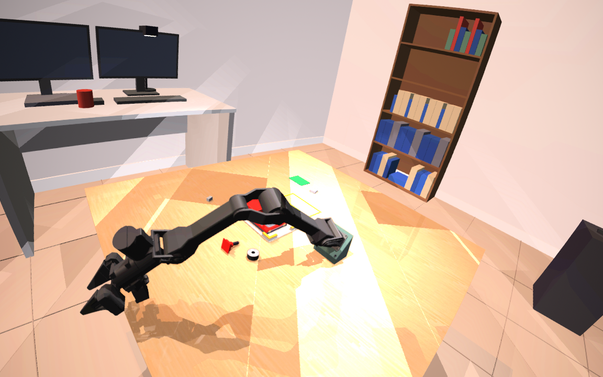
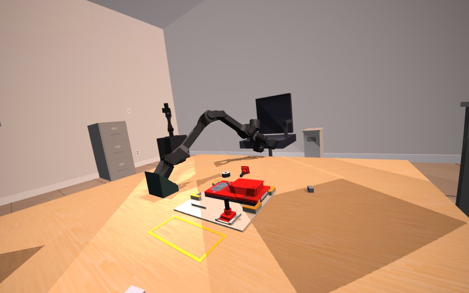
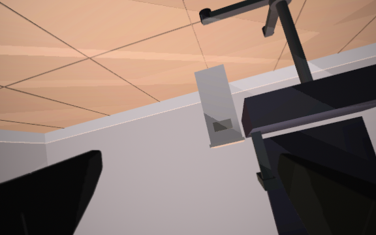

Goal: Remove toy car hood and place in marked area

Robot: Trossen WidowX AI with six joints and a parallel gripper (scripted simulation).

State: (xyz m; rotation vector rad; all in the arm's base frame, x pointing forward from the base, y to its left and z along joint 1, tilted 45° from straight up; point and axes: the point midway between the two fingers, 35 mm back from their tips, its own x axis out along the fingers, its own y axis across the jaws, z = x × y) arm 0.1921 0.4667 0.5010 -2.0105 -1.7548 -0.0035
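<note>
The red hood lies 64 cm to the right of my gripper tip, 15 cm ahead of it and 2 cm below it. The rest, counted from my gripper tip: black wheel: 47 cm to the right, 5 cm below, 5 cm behind; green patch: 104 cm to the right, 27 cm ahead, 6 cm below.
</note>
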